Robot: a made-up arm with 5 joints.
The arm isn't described. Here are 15 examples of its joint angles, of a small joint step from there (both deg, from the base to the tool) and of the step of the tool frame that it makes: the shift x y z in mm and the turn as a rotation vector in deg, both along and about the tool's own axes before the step.
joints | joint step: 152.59 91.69 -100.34 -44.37 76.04 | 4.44 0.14 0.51 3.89 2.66
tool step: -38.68 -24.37 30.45 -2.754 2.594 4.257
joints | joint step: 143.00 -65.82 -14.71 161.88 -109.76 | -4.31 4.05 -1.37 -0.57 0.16
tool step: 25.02 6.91 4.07 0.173 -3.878 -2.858
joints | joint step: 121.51 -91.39 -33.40 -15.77 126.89 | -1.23 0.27 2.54 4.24 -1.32
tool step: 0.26 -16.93 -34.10 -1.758 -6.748 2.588
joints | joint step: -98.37 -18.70 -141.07 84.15 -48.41 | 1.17 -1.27 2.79 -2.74 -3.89
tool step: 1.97 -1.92 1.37 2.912 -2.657 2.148
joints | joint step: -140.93 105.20 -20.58 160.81 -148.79 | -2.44 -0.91 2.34 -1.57 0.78
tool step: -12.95 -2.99 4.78 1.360 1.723 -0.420
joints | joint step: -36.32 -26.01 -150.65 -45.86 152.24 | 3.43 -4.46 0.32 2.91 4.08
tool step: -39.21 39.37 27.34 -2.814 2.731 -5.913
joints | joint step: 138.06 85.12 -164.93 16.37 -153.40 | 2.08 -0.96 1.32 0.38 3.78
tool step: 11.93 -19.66 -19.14 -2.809 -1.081 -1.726
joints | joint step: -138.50 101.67 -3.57 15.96 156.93 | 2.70 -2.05 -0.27 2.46 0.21
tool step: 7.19 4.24 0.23 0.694 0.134 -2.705
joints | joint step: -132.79 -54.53 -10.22 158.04 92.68 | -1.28 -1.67 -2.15 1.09 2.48
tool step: -0.88 -3.69 0.90 0.029 2.874 -2.601
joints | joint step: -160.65 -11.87 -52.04 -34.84 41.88 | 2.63 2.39 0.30 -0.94 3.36
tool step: -25.01 -3.78 9.18 -2.356 3.971 -1.537
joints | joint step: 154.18 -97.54 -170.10 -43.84 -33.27 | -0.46 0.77 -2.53 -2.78 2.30
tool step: 16.49 2.48 -8.62 -3.093 -3.675 -2.122
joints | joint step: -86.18 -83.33 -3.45 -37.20 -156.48 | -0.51 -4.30 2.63 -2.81 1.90
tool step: 21.78 -6.28 17.54 -2.448 3.727 1.706
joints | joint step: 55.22 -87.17 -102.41 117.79 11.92 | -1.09 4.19 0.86 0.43 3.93
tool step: 4.07 31.73 -30.54 -5.007 4.900 0.795
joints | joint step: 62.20 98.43 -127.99 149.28 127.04 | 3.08 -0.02 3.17 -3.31 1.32
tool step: -22.75 -4.67 12.57 -0.647 -0.458 -3.827
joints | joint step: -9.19 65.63 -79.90 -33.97 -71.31 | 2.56 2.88 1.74 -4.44 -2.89
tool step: 2.21 44.71 3.94 3.892 -2.542 1.788
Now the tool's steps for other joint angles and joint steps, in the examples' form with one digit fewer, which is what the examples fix.
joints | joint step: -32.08 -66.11 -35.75 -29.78 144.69 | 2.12 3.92 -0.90 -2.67 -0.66
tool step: -10.3 5.7 -21.6 -1.62 0.25 0.72
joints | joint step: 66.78 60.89 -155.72 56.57 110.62 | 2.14 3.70 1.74 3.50 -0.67
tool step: -53.5 -34.8 -58.4 -4.31 -5.49 6.21
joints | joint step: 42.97 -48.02 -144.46 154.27 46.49 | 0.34 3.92 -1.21 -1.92 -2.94
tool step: 13.6 33.4 -8.0 1.94 -0.35 2.66
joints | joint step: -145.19 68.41 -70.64 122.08 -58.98 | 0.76 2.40 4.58 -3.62 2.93
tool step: 3.3 -8.7 -33.5 -0.76 3.86 -2.71
